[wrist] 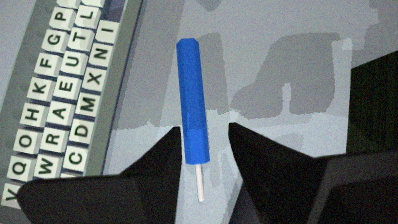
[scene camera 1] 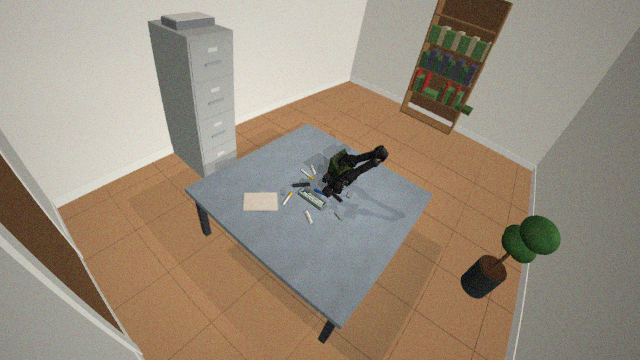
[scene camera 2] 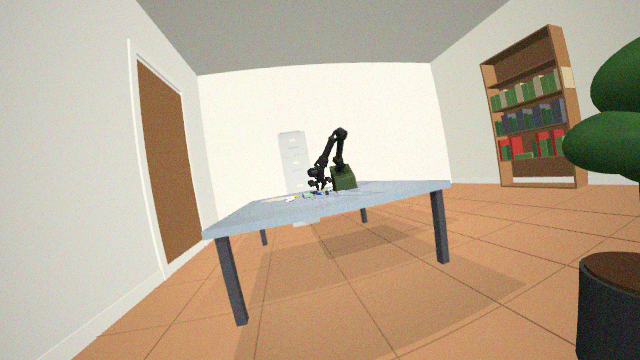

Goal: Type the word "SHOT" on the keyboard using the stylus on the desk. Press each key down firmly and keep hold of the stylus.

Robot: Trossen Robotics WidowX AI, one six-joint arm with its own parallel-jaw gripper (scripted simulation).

Note:
In view: the gripper (wrist: 204, 131) and a blue stylus (wrist: 196, 147).

